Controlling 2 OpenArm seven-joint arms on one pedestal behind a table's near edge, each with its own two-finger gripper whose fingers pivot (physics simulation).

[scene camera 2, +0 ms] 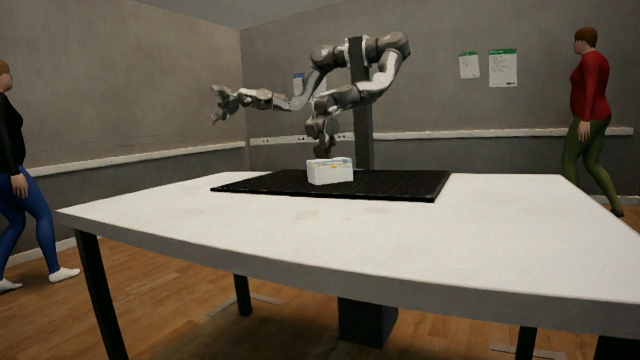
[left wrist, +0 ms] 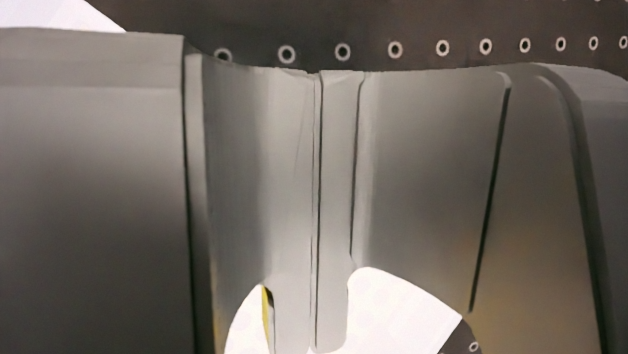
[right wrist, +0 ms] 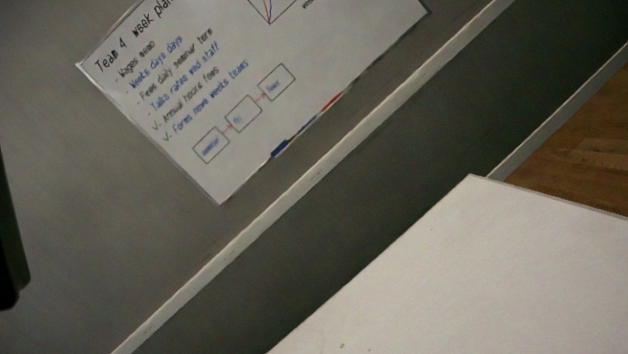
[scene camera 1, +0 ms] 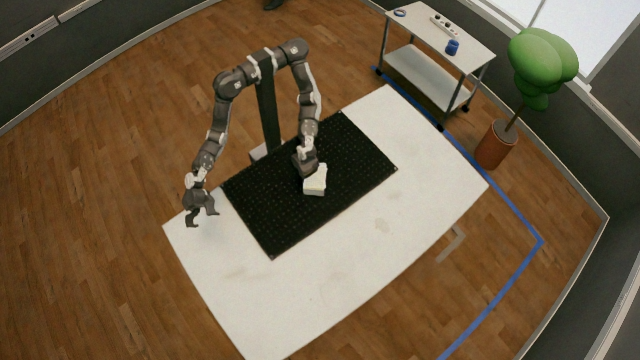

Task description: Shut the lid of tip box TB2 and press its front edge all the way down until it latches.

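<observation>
The tip box (scene camera 1: 315, 182) (scene camera 2: 330, 171), white with a yellowish layer near its rim, stands on the black perforated mat. Its lid lies over the top; whether the front edge is latched cannot be told. No TB2 label is legible. White parts of the box (left wrist: 395, 305) show beyond the fingers in the left wrist view. My left gripper (scene camera 1: 308, 174) (scene camera 2: 325, 154) (left wrist: 316, 335) is shut and empty, fingertips pointing down at the lid's top; contact is hard to tell. My right gripper (scene camera 1: 205, 220) (scene camera 2: 214, 105) is open and empty, raised away from the box.
The black mat (scene camera 1: 272, 240) (scene camera 2: 400, 192) lies on the white table (scene camera 1: 320, 310) (scene camera 2: 450, 250). A cart (scene camera 1: 470, 65) with small items and a potted plant (scene camera 1: 495, 145) stand beyond the table. Two people (scene camera 2: 592, 85) (scene camera 2: 15, 150) stand in the room.
</observation>
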